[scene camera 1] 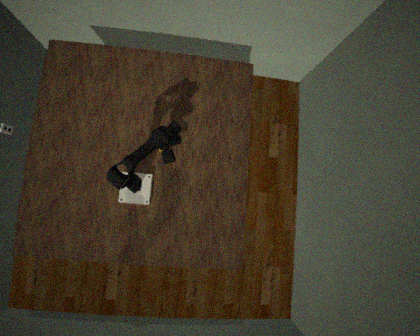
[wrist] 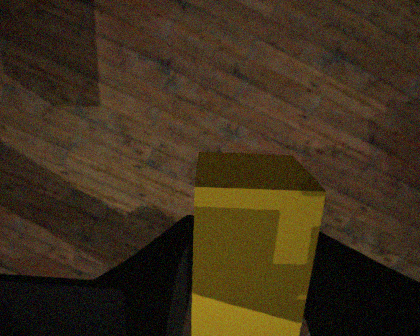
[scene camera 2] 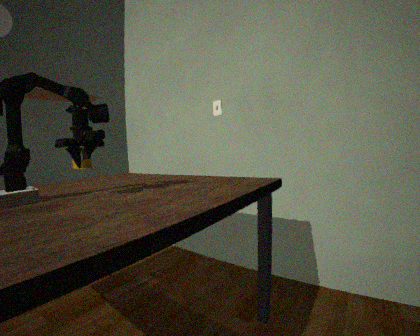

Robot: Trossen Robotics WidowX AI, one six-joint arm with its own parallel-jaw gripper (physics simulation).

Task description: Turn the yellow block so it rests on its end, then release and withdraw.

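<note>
The yellow block (scene camera 2: 86, 164) (wrist: 250, 240) is held between the fingers, raised above the table top in the scene camera 2 view, with its long side lying level. In the scene camera 1 view a small bit of the yellow block (scene camera 1: 160, 150) shows beside the arm. My gripper (scene camera 2: 81, 161) (wrist: 241, 229) points down and is shut on the block, one dark finger against each side. The block's near part runs out of the bottom of the wrist view, and the gripper's fingertips are hidden in the scene camera 1 view.
The arm's white base plate (scene camera 1: 142, 195) (scene camera 2: 20, 196) stands on the brown wooden table (scene camera 1: 200, 210) (scene camera 2: 150, 205). The table's right edge and a dark leg (scene camera 2: 265, 260) show in the scene camera 2 view. The arm's shadow falls on the table.
</note>
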